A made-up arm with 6 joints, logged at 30 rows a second.
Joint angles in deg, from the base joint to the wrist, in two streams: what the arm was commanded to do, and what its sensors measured. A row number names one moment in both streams.
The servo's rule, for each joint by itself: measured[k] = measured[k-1] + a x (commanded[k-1-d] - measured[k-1]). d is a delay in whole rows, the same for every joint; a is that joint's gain. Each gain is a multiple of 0.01, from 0.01 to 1. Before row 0 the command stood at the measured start. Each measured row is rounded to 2 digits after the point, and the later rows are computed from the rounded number. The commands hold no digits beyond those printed.
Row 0, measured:
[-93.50 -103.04 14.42 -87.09 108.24 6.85]
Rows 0 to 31, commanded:
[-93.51 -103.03 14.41 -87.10 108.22 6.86]
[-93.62 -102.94 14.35 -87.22 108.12 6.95]
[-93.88 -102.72 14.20 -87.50 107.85 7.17]
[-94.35 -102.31 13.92 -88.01 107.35 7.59]
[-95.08 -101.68 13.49 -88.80 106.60 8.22]
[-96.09 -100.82 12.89 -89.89 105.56 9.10]
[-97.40 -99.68 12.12 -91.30 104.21 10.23]
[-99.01 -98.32 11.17 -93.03 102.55 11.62]
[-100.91 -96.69 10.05 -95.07 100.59 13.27]
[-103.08 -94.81 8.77 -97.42 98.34 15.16]
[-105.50 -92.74 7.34 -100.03 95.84 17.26]
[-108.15 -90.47 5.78 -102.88 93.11 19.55]
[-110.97 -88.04 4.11 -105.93 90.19 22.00]
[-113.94 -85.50 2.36 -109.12 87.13 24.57]
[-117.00 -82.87 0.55 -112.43 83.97 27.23]
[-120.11 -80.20 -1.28 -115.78 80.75 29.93]
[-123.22 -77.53 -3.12 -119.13 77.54 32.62]
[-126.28 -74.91 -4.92 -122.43 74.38 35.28]
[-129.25 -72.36 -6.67 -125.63 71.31 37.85]
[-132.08 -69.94 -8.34 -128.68 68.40 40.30]
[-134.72 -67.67 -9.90 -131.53 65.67 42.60]
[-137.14 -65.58 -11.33 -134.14 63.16 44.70]
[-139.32 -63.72 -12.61 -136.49 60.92 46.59]
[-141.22 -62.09 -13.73 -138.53 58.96 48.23]
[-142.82 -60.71 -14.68 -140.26 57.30 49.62]
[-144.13 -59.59 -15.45 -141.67 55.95 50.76]
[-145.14 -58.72 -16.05 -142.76 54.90 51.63]
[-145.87 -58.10 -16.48 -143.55 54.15 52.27]
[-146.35 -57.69 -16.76 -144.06 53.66 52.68]
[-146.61 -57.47 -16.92 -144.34 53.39 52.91]
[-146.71 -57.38 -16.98 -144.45 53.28 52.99]
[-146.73 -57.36 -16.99 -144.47 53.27 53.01]
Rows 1 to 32, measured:
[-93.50 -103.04 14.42 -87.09 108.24 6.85]
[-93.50 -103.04 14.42 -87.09 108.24 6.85]
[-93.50 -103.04 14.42 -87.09 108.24 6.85]
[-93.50 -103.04 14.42 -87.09 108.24 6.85]
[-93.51 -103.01 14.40 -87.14 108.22 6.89]
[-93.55 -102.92 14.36 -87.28 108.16 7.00]
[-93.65 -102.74 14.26 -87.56 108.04 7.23]
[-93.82 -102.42 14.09 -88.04 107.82 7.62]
[-94.09 -101.94 13.83 -88.76 107.48 8.20]
[-94.49 -101.26 13.45 -89.75 106.99 8.99]
[-95.03 -100.38 12.95 -91.03 106.32 10.02]
[-95.74 -99.27 12.31 -92.61 105.46 11.29]
[-96.62 -97.93 11.53 -94.49 104.39 12.80]
[-97.69 -96.37 10.61 -96.65 103.11 14.54]
[-98.95 -94.60 9.55 -99.08 101.61 16.49]
[-100.39 -92.63 8.35 -101.75 99.90 18.64]
[-102.02 -90.49 7.03 -104.62 97.98 20.95]
[-103.82 -88.20 5.60 -107.67 95.88 23.40]
[-105.77 -85.80 4.09 -110.83 93.61 25.95]
[-107.86 -83.32 2.50 -114.07 91.20 28.55]
[-110.07 -80.80 0.87 -117.33 88.68 31.17]
[-112.37 -78.27 -0.79 -120.57 86.07 33.78]
[-114.74 -75.77 -2.45 -123.73 83.42 36.32]
[-117.14 -73.34 -4.09 -126.77 80.76 38.77]
[-119.54 -71.01 -5.68 -129.64 78.12 41.08]
[-121.91 -68.82 -7.20 -132.31 75.54 43.23]
[-124.23 -66.80 -8.64 -134.74 73.05 45.18]
[-126.46 -64.97 -9.97 -136.89 70.69 46.91]
[-128.58 -63.36 -11.18 -138.75 68.48 48.41]
[-130.57 -61.97 -12.25 -140.31 66.44 49.67]
[-132.41 -60.81 -13.18 -141.57 64.60 50.68]
[-134.08 -59.87 -13.97 -142.54 62.96 51.46]
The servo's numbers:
d 3
a 0.12 0.30 0.22 0.39 0.15 0.39

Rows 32 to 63, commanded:
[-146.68 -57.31 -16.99 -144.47 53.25 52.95]
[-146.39 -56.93 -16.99 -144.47 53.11 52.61]
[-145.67 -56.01 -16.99 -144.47 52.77 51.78]
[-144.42 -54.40 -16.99 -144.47 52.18 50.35]
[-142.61 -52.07 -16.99 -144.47 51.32 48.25]
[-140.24 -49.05 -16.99 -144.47 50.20 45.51]
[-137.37 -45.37 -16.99 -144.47 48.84 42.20]
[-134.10 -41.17 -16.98 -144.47 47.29 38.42]
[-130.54 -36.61 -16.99 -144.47 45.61 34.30]
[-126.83 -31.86 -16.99 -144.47 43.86 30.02]
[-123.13 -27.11 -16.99 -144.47 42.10 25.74]
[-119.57 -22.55 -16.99 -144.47 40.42 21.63]
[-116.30 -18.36 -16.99 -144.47 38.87 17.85]
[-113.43 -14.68 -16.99 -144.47 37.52 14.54]
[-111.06 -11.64 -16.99 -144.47 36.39 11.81]
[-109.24 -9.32 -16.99 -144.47 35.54 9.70]
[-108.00 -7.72 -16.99 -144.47 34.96 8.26]
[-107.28 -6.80 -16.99 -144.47 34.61 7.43]
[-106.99 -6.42 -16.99 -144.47 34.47 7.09]
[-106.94 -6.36 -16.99 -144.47 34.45 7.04]
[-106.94 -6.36 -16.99 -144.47 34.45 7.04]
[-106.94 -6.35 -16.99 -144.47 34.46 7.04]
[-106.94 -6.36 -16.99 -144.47 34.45 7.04]
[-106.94 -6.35 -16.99 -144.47 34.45 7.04]
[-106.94 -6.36 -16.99 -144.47 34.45 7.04]
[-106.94 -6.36 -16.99 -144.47 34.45 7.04]
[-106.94 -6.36 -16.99 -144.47 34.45 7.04]
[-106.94 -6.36 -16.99 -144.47 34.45 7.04]
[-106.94 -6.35 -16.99 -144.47 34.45 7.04]
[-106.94 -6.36 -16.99 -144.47 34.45 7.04]
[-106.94 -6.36 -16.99 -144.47 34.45 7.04]
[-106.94 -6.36 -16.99 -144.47 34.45 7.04]
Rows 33 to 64, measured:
[-135.58 -59.15 -14.62 -143.24 61.52 52.03]
[-136.92 -58.62 -15.14 -143.71 60.28 52.40]
[-138.10 -58.24 -15.55 -144.01 59.23 52.64]
[-139.13 -57.96 -15.87 -144.19 58.33 52.76]
[-140.00 -57.65 -16.12 -144.30 57.55 52.70]
[-140.68 -57.16 -16.31 -144.37 56.83 52.34]
[-141.13 -56.33 -16.46 -144.41 56.13 51.56]
[-141.31 -55.05 -16.58 -144.43 55.41 50.27]
[-141.18 -53.25 -16.67 -144.45 54.63 48.41]
[-140.72 -50.89 -16.74 -144.46 53.76 45.99]
[-139.93 -47.97 -16.79 -144.46 52.79 43.04]
[-138.80 -44.56 -16.83 -144.46 51.71 39.63]
[-137.36 -40.75 -16.87 -144.46 50.53 35.88]
[-135.65 -36.66 -16.90 -144.46 49.27 31.93]
[-133.72 -32.43 -16.92 -144.46 47.94 27.91]
[-131.63 -28.21 -16.94 -144.46 46.58 23.99]
[-129.45 -24.15 -16.95 -144.46 45.22 20.30]
[-127.24 -20.40 -16.96 -144.46 43.90 16.99]
[-125.08 -17.08 -16.97 -144.46 42.65 14.15]
[-123.03 -14.27 -16.97 -144.46 41.50 11.85]
[-121.14 -12.03 -16.97 -144.46 40.47 10.13]
[-119.44 -10.35 -16.97 -144.46 39.57 8.94]
[-117.94 -9.15 -16.97 -144.46 38.80 8.20]
[-116.62 -8.31 -16.97 -144.46 38.15 7.75]
[-115.46 -7.72 -16.97 -144.46 37.60 7.47]
[-114.44 -7.31 -16.97 -144.46 37.13 7.30]
[-113.54 -7.02 -16.97 -144.46 36.73 7.20]
[-112.75 -6.82 -16.97 -144.46 36.39 7.14]
[-112.05 -6.68 -16.97 -144.46 36.10 7.10]
[-111.44 -6.58 -16.97 -144.46 35.85 7.08]
[-110.90 -6.51 -16.97 -144.46 35.64 7.06]
[-110.42 -6.46 -16.97 -144.46 35.46 7.05]

